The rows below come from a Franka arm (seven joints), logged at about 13 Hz.
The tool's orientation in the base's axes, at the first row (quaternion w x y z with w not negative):
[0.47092, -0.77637, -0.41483, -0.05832]
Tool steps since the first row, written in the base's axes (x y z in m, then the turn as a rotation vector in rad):
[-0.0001, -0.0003, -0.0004, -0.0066, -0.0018, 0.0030]
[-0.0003, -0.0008, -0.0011, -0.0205, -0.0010, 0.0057]
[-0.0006, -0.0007, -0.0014, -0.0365, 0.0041, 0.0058]
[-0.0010, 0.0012, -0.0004, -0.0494, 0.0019, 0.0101]
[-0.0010, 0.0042, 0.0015, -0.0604, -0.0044, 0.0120]
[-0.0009, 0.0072, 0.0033, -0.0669, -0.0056, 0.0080]
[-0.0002, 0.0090, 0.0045, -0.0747, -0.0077, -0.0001]
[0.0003, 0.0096, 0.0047, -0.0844, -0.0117, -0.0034]
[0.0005, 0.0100, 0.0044, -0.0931, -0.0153, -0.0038]
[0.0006, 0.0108, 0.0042, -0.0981, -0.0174, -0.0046]
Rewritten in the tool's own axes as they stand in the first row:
[-0.0004, 0.0003, 0.0000, -0.0039, -0.0063, -0.0011]
[-0.0012, 0.0007, 0.0001, -0.0112, -0.0180, 0.0022]
[-0.0015, 0.0007, 0.0004, -0.0185, -0.0303, 0.0110]
[-0.0001, -0.0007, 0.0015, -0.0261, -0.0418, 0.0108]
[0.0025, -0.0026, 0.0027, -0.0360, -0.0495, 0.0081]
[0.0052, -0.0044, 0.0041, -0.0429, -0.0510, 0.0113]
[0.0073, -0.0051, 0.0046, -0.0531, -0.0505, 0.0165]
[0.0081, -0.0050, 0.0048, -0.0633, -0.0542, 0.0181]
[0.0083, -0.0048, 0.0052, -0.0713, -0.0592, 0.0181]
[0.0088, -0.0047, 0.0059, -0.0761, -0.0617, 0.0184]

